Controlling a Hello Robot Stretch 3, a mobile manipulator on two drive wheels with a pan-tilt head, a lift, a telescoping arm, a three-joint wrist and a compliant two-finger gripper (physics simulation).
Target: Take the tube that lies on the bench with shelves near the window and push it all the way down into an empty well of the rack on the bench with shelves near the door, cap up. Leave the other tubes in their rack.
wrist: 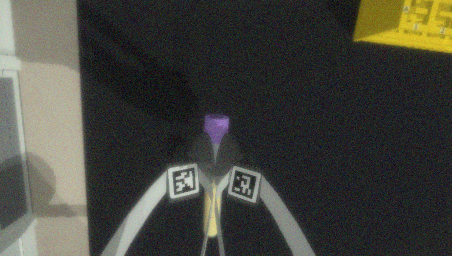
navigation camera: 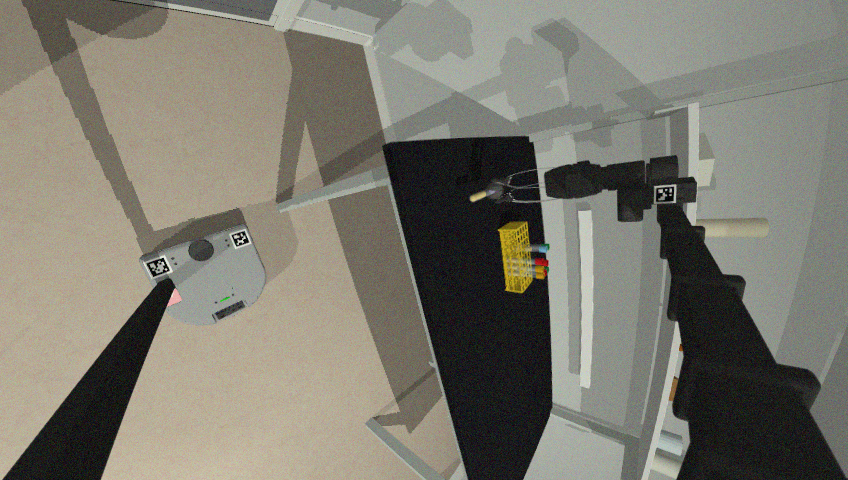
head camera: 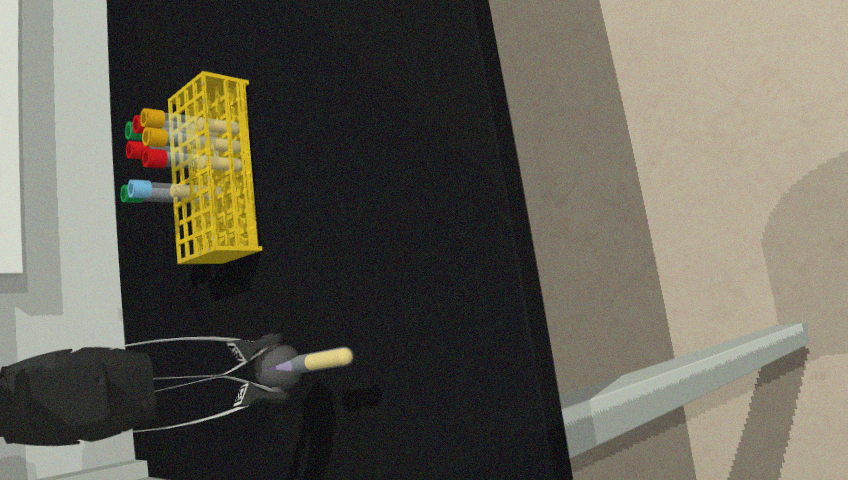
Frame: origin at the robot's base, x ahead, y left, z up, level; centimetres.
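Where they show: gripper, fingertip midpoint: (navigation camera: 487,191) (head camera: 295,365); robot's base, origin of the base link: (navigation camera: 201,249).
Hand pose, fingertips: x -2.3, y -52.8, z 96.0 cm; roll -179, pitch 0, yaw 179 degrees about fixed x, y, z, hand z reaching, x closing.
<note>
Each offset is from my fingertips to the top centre of the thing. "*": to the spot under its first point. Level surfaces: height alone.
The tube @(dz +1.6, dx +0.0, dy +2.5 cm) (head camera: 329,358) (navigation camera: 477,195) (wrist: 216,125) has a purple cap and pale yellow contents. My gripper (head camera: 278,366) (navigation camera: 495,189) (wrist: 215,150) is shut on it just below the cap. The tube lies roughly level, a little above the black bench top @(dz -4.6 cm) (head camera: 386,178) (navigation camera: 476,356) (wrist: 300,150), its shadow apart from it in the head view. The fingertips hide part of it. A yellow rack @(* dz -1.3, dx -13.2, dy -13.7 cm) (head camera: 220,255) (navigation camera: 512,226) (wrist: 380,20) stands beside the gripper on the same bench, holding several tubes with orange, red, green and light blue caps. The bench near the door cannot be made out.
A grey metal bar @(* dz -36.5, dx +8.6, dy +19.1 cm) (head camera: 684,380) (navigation camera: 333,193) extends beyond the bench edge, over the beige floor @(dz -96.1 cm) (head camera: 743,118) (navigation camera: 267,386). My base (navigation camera: 220,273) stands on that floor. In the navigation view, a white shelf edge (navigation camera: 585,297) runs along the rack's side, near my arm (navigation camera: 714,309).
</note>
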